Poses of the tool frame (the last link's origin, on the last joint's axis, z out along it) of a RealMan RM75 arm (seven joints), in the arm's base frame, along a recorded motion.
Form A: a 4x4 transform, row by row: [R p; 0 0 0 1], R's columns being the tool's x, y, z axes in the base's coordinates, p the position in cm. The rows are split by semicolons.
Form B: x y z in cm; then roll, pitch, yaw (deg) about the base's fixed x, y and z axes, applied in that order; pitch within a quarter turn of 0, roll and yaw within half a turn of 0. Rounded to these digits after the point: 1 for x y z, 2 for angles.
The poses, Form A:
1: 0.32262, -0.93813, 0.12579, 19.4; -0.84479, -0.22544, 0.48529, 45.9; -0.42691, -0.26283, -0.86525, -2.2; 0, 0, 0, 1
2: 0.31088, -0.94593, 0.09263, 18.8; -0.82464, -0.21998, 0.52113, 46.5; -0.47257, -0.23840, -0.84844, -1.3; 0, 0, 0, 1
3: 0.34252, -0.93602, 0.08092, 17.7; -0.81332, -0.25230, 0.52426, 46.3; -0.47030, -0.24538, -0.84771, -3.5; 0, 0, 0, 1
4: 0.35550, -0.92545, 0.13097, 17.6; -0.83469, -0.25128, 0.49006, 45.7; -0.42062, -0.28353, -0.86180, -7.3; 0, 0, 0, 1
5: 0.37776, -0.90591, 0.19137, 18.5; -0.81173, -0.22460, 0.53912, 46.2; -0.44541, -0.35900, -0.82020, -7.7; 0, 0, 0, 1
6: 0.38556, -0.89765, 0.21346, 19.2; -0.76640, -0.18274, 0.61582, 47.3; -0.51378, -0.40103, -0.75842, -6.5; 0, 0, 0, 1
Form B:
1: 19.4, 45.9, -2.2, -163.10, 25.27, -69.10
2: 18.8, 46.5, -1.3, -164.31, 28.20, -69.34
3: 17.7, 46.3, -3.5, -163.86, 28.05, -67.16
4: 17.6, 45.7, -7.3, -161.79, 24.87, -66.93
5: 18.5, 46.2, -7.7, -156.36, 26.45, -65.04
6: 19.2, 47.3, -6.5, -152.13, 30.92, -63.29
